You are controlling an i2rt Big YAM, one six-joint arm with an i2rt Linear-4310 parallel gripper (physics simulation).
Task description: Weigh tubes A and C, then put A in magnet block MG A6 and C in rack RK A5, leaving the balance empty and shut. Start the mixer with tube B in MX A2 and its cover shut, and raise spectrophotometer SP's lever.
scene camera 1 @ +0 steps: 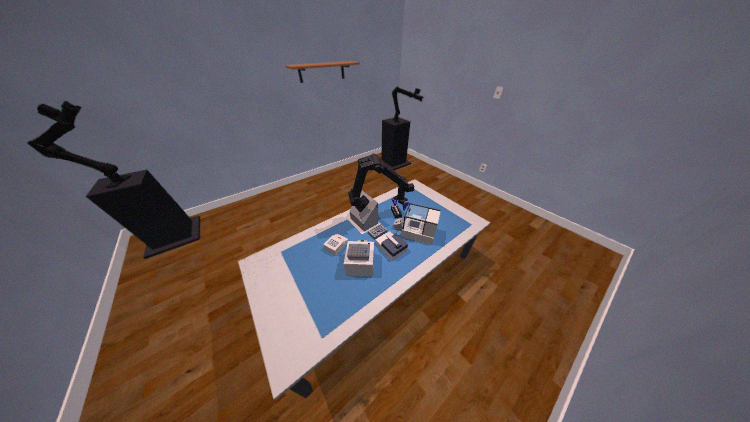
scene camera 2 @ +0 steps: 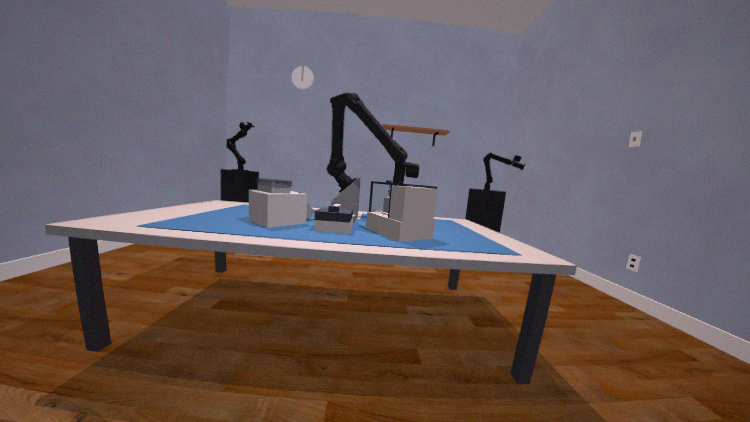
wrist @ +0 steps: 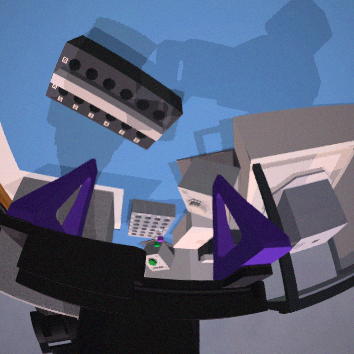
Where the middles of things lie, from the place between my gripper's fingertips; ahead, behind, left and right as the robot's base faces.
Scene:
My hand is 12 cm short of the PRINT button box (wrist: 198, 172), 8 cm to the left of it and 6 cm above it. The rest, counted from my hand: spectrophotometer (scene camera 2: 332, 219) (26 cm to the right, 23 cm ahead, 5 cm below); then balance (scene camera 2: 402, 212) (24 cm ahead, 1 cm to the left, 1 cm above); then box with green button (wrist: 159, 257) (45 cm to the right, 13 cm ahead, 6 cm below).

